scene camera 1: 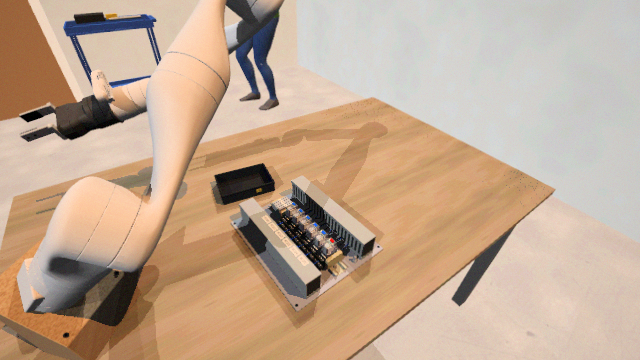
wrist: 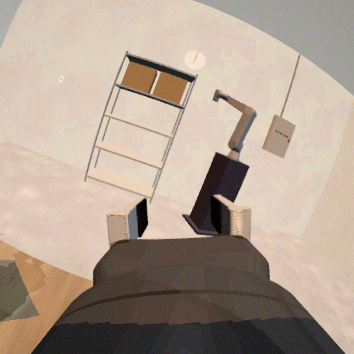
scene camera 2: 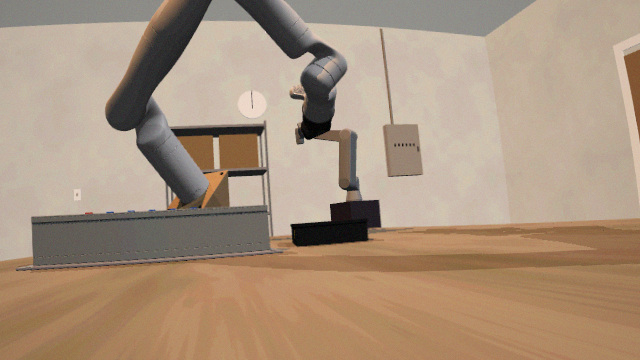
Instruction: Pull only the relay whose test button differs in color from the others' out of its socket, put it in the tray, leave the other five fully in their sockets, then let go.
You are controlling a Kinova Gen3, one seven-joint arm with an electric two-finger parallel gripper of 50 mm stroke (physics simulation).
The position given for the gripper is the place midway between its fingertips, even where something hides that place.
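Gripper (scene camera 1: 23, 127) visible; the gripper also appears in the wrist view (wrist: 178, 210).
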